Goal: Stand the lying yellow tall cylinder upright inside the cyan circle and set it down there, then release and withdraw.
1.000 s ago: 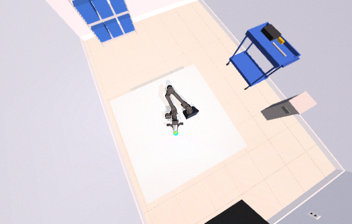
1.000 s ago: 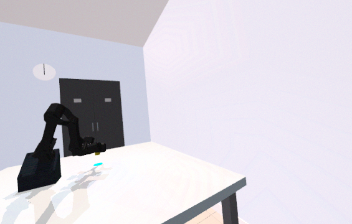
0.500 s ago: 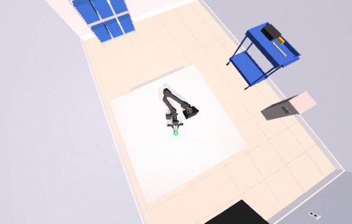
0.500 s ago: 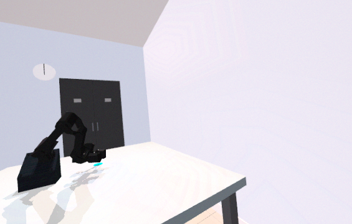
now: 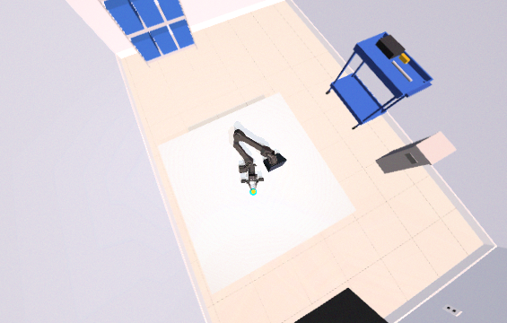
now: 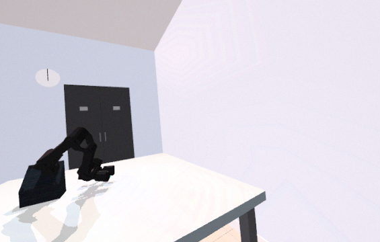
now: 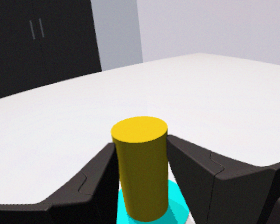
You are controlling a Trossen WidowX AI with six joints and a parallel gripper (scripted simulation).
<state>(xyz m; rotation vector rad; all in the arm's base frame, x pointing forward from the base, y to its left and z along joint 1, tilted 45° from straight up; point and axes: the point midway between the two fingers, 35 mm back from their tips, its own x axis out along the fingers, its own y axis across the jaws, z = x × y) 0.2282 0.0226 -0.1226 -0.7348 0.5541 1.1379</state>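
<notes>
The yellow tall cylinder lies 2 cm below my gripper tip. Also, from my gripper tip: cyan circle 6 cm below.
</notes>
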